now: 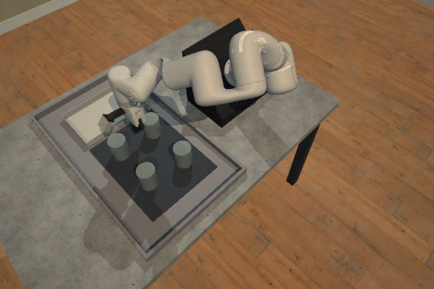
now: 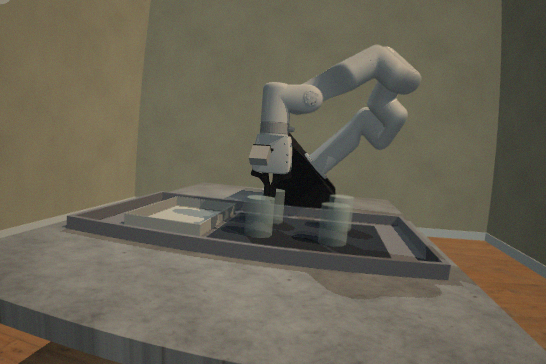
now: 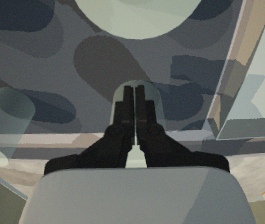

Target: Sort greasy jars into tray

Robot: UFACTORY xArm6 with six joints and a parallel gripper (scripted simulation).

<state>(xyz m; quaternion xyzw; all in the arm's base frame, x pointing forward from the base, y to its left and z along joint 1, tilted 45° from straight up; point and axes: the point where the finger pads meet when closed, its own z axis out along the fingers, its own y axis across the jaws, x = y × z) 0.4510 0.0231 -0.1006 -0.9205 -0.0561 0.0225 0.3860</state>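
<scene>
Right now my hand is 10 cm to the right of the dark mat, 9 cm above it and 1 cm short of it. Round my hand: cream tray: 22 cm to the right, 9 cm below, 4 cm ahead.
</scene>
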